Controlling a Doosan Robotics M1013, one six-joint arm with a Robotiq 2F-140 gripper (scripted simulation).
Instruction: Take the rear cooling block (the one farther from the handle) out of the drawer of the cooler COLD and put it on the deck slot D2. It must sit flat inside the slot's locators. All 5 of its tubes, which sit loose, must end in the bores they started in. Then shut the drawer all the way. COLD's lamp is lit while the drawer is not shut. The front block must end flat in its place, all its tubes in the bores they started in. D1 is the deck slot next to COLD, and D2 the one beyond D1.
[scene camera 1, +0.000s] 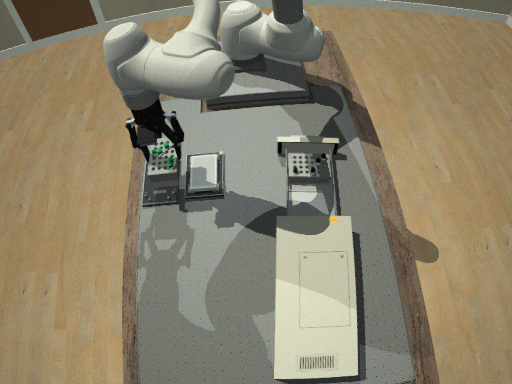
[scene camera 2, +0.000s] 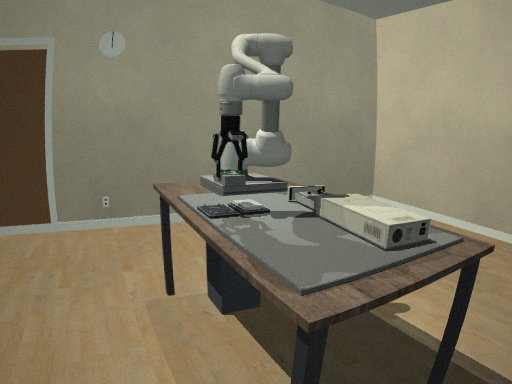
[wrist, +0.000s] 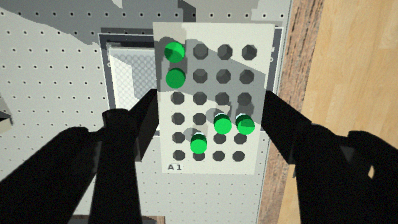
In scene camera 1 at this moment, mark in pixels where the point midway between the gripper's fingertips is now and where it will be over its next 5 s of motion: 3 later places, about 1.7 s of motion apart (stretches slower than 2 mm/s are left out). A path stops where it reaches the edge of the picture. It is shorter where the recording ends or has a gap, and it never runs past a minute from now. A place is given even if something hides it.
The gripper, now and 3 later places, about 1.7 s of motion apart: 164, 157; 154, 167; 156, 170; 156, 171
